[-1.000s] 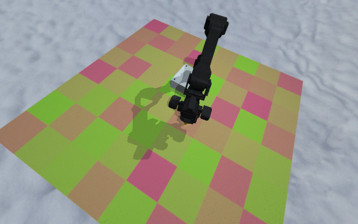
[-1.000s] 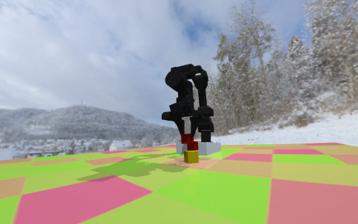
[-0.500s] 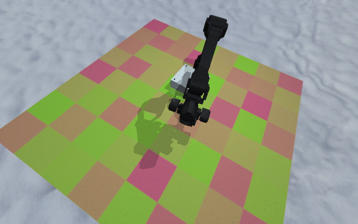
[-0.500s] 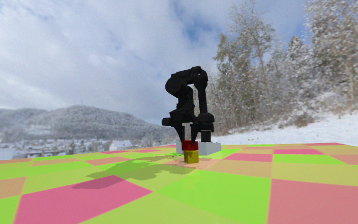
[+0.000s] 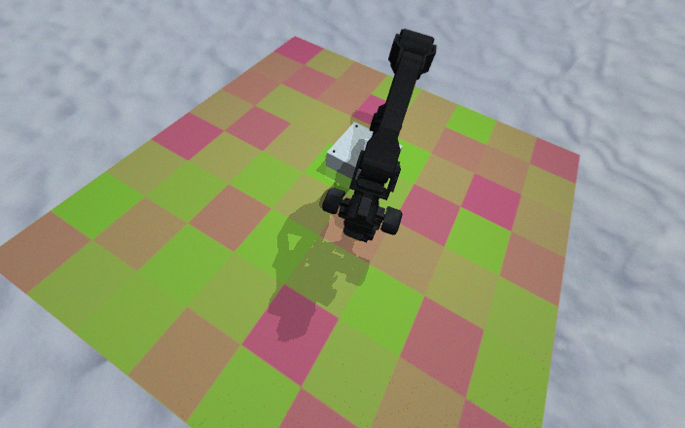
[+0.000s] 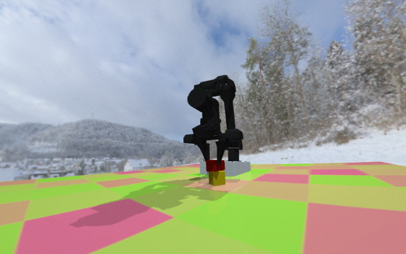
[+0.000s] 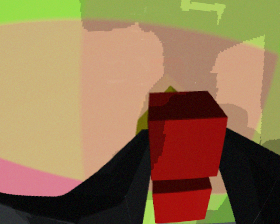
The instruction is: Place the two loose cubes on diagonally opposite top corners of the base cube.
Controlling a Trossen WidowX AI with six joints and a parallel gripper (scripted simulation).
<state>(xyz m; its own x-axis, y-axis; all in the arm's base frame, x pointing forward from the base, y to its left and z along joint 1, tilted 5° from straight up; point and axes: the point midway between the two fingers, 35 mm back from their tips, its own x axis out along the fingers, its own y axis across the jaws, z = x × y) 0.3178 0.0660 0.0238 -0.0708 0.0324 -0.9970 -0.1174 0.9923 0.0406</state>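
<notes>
My gripper tip is now 40 mm past the dark red cube and 10 mm to the left of it. From my gripper tip the other things lie so: yellow base cube 40 mm below, 20 mm behind.
</notes>
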